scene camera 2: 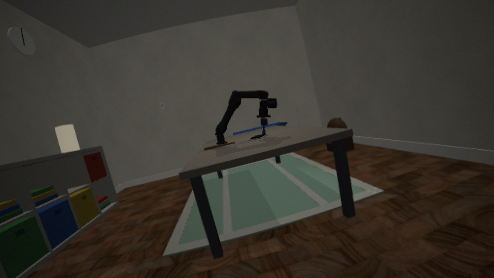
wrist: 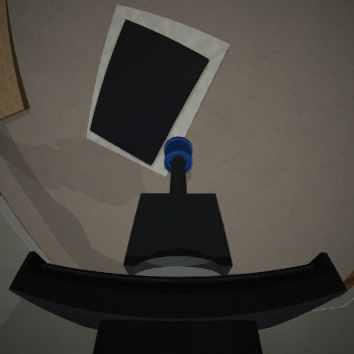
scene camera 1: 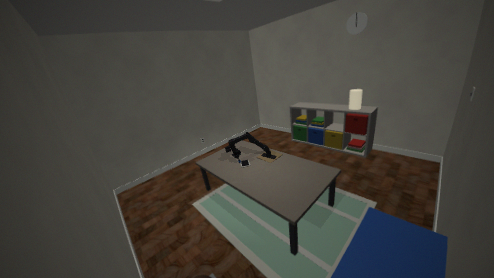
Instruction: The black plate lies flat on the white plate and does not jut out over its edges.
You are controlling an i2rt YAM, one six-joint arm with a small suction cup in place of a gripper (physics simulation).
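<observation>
The black plate lies on the white plate, which shows around it as a rim in the wrist view. The rim is wider at the top and right and narrow at the left and lower right. The black plate's edges look to be inside the white plate's outline, and it looks flat. My gripper, a blue suction cup, is open and holds nothing. In the wrist view it overlaps the white plate's lower right corner, beside the black plate. Whether it touches anything cannot be told. The plates are small and dark in scene camera 2.
The plates are on the grey-brown table. The arm's base stands on a tan board, to the left of the plates in the wrist view. A shelf unit with coloured bins stands away from the table.
</observation>
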